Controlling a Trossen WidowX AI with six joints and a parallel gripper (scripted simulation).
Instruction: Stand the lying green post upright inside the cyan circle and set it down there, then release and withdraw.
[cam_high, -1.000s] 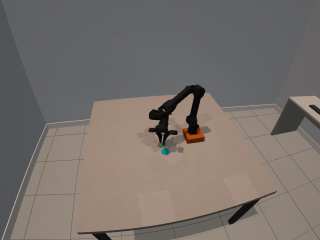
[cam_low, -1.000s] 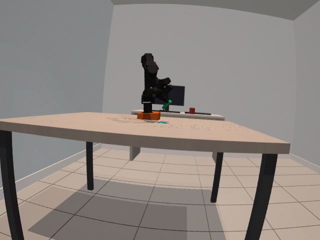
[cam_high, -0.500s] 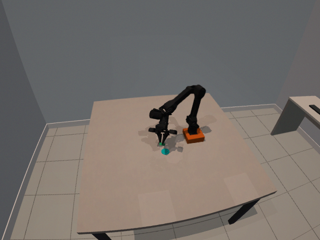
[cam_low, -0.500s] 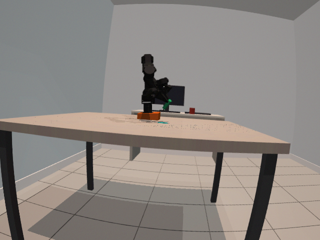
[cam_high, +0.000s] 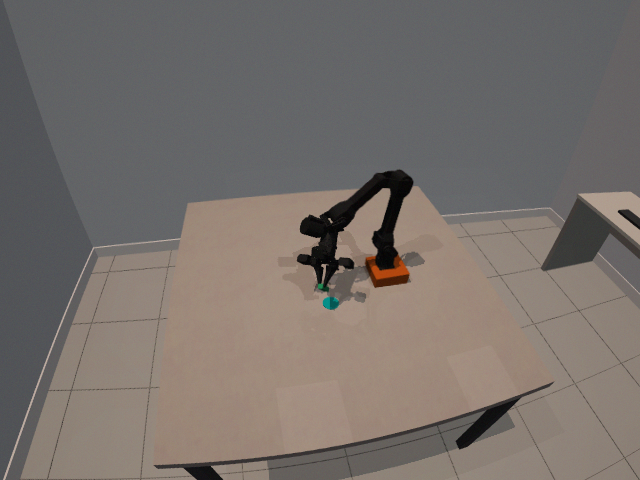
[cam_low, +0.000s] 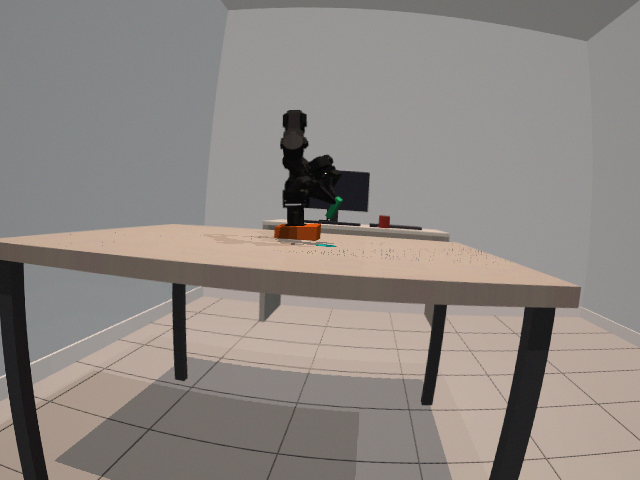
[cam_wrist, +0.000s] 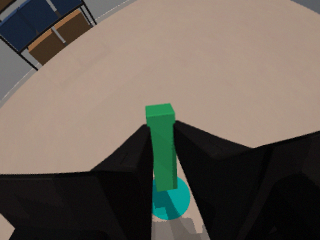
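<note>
The green post lies 2 cm below my gripper tip, 1 cm to the right of it and 1 cm behind it. From my gripper tip the other things lie so: cyan circle 12 cm below, 4 cm behind, 3 cm to the right.
</note>
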